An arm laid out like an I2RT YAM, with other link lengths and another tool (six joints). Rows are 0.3 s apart.
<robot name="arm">
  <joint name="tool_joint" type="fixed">
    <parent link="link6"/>
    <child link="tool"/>
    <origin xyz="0.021 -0.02 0.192" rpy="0.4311 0 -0.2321"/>
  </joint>
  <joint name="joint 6" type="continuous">
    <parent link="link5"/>
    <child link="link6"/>
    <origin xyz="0.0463 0 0.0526" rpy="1.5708 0 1.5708"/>
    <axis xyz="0 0 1"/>
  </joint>
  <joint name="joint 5" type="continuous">
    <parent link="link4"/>
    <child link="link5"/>
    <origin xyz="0.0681 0.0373 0.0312" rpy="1.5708 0 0"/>
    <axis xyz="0 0 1"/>
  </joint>
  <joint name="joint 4" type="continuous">
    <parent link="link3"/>
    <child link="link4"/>
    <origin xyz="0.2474 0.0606 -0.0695"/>
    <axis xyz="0 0 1"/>
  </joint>
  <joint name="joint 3" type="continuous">
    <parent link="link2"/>
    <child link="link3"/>
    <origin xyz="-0.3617 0 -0.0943" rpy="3.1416 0 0"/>
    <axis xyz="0 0 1"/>
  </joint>
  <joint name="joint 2" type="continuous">
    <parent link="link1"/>
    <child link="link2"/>
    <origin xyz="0.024 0.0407 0.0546" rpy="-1.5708 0 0"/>
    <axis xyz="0 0 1"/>
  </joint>
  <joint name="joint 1" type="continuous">
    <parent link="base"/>
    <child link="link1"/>
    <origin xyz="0 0 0.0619"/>
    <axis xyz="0 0 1"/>
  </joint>
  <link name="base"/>
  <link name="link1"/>
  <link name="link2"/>
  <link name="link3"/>
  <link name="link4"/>
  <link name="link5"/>
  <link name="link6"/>
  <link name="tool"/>
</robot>
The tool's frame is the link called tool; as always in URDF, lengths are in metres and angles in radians. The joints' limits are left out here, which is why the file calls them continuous.
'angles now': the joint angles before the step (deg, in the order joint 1, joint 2, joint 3, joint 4, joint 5, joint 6). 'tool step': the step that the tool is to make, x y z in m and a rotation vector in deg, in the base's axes. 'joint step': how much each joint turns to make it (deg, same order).
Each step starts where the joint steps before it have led.
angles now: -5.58 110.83 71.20 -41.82 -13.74 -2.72
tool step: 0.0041 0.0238 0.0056 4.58 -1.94 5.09
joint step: 0.02 -0.01 0.00 0.21 -5.46 -4.48
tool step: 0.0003 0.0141 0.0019 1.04 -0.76 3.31
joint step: 0.98 0.01 0.01 -0.11 -1.44 -2.27
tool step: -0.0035 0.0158 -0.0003 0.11 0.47 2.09
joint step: 2.00 -0.01 -0.01 -0.50 -0.09 -0.08
